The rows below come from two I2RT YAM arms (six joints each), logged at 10 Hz.
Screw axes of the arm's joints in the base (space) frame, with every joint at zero. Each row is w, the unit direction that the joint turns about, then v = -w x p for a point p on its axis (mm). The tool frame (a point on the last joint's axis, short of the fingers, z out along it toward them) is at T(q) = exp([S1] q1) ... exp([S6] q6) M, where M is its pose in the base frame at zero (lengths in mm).
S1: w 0 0 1 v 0 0 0
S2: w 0 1 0 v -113.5 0 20
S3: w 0 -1 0 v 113.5 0 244
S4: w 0 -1 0 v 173.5 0 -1
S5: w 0 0 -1 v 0 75 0
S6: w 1 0 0 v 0 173.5 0
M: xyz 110.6 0 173.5 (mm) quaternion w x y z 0.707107 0 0.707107 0
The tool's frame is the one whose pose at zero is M.
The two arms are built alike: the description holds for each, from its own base.
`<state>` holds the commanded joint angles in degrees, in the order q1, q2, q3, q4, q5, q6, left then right.
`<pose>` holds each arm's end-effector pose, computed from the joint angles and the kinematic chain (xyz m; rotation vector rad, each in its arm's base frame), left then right.
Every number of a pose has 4 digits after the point. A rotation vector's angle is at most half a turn.
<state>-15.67 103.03 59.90 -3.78 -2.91 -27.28 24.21 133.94 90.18 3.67 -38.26 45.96</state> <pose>0.3608 -0.0993 0.1670 -0.2676 2.3934 -0.2912 0.4467 0.2250 0.1118 0.0740 2.4842 1.3527</pose>
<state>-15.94 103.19 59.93 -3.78 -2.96 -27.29 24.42 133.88 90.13 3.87 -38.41 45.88</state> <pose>0.3605 -0.1011 0.1662 -0.2628 2.3963 -0.2915 0.4458 0.2267 0.1124 0.0641 2.4816 1.3574</pose>
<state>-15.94 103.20 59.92 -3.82 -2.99 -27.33 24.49 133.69 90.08 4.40 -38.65 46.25</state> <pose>0.3605 -0.1010 0.1660 -0.2639 2.3971 -0.2908 0.4458 0.2275 0.1145 0.0616 2.4725 1.3681</pose>
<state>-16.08 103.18 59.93 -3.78 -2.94 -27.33 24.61 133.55 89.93 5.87 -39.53 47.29</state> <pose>0.3603 -0.1020 0.1662 -0.2605 2.3967 -0.2934 0.4459 0.2292 0.1171 0.0576 2.4543 1.3994</pose>
